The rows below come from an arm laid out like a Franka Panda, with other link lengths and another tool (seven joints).
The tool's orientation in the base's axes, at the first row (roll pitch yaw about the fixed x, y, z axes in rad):
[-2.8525, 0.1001, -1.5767]
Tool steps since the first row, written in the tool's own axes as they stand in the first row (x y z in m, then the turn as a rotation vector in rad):
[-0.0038, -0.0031, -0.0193, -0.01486, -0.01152, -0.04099]
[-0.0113, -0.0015, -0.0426, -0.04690, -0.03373, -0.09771]
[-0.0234, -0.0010, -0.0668, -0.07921, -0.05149, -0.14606]
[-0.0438, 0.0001, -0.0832, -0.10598, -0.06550, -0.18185]
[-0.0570, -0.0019, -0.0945, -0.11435, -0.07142, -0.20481]
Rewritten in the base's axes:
[-0.0025, 0.0019, 0.0197, -0.00058, 0.01053, 0.04385]
[-0.0107, 0.0072, 0.0422, 0.00469, 0.03632, 0.10744]
[-0.0180, 0.0170, 0.0663, 0.00809, 0.06331, 0.16182]
[-0.0236, 0.0358, 0.0837, 0.01145, 0.08610, 0.20260]
[-0.0248, 0.0478, 0.0964, 0.01061, 0.09206, 0.22701]

